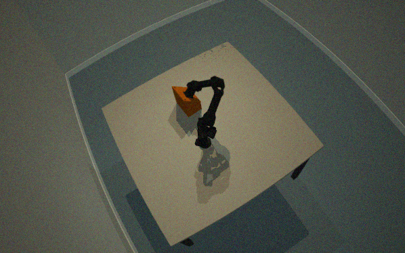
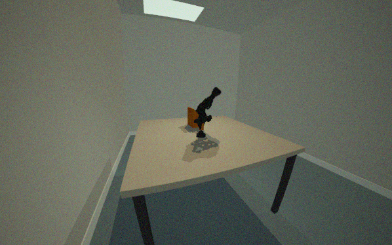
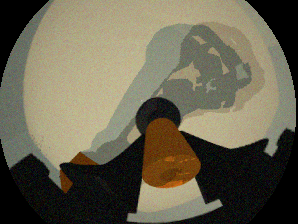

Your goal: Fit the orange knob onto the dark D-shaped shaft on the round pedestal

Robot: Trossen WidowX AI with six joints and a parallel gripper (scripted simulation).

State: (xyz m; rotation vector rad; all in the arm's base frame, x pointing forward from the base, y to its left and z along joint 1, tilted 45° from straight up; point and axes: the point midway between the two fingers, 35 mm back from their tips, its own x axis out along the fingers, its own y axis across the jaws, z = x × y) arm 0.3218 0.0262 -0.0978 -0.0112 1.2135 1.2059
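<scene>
Right now the dark round pedestal is 40 mm below my gripper tip. From my gripper tip the other things lie so: orange knob: 20 mm above.
</scene>
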